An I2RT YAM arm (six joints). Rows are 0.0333 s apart.
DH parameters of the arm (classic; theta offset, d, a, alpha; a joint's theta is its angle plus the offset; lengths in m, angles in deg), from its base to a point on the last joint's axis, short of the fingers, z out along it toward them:
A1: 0 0.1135 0.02 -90
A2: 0 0 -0.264 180
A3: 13.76 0 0.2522 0
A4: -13.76 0 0.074 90
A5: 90 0 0 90
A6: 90 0.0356 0 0
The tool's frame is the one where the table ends.
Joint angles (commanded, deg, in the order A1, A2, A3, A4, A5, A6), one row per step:
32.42, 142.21, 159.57, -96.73, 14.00, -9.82
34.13, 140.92, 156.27, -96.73, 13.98, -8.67
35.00, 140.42, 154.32, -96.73, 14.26, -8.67
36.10, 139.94, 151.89, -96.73, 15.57, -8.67
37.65, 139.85, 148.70, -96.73, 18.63, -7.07
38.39, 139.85, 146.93, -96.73, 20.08, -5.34
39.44, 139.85, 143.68, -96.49, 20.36, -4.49
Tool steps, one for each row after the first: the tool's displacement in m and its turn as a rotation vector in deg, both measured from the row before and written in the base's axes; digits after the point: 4 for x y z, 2 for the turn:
-0.0099, 0.0101, -0.0036, -0.78, 1.56, 0.61
-0.0047, 0.0050, -0.0042, -1.05, 1.04, 0.83
-0.0056, 0.0059, -0.0062, -2.19, 0.83, 0.96
-0.0066, 0.0083, -0.0119, -3.94, 0.33, -0.17
-0.0034, 0.0038, -0.0070, -1.85, 0.07, -0.92
-0.0057, 0.0060, -0.0133, -1.94, 1.93, 0.26

